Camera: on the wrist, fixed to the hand. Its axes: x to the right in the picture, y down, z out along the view.
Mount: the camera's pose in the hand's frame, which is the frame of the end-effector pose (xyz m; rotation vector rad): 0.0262 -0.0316 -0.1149 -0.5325 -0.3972 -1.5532
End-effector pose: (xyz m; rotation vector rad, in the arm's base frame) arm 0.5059 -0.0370 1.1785 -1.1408 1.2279 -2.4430
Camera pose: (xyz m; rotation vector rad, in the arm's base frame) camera 0.4123 0.0412 1.1747 1.6854 -0.4508 1.0584
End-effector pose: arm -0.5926 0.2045 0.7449 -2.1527 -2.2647 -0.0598
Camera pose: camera -0.6272 0.2246 0.8602 -0.0944 2.5293 0.1809
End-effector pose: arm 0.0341 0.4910 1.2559 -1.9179 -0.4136 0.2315
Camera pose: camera 0.0930 0.4132 1.3291 -1.4743 -2.2038 -0.5898
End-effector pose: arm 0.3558 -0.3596 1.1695 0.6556 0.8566 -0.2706
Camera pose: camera 0.2874 -0.3104 1.0812 -0.6797 0.8387 -1.4439
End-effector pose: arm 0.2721 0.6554 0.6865 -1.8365 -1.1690 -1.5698
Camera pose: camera 0.1807 0.5902 0.7342 0.7452 1.5798 1.2654
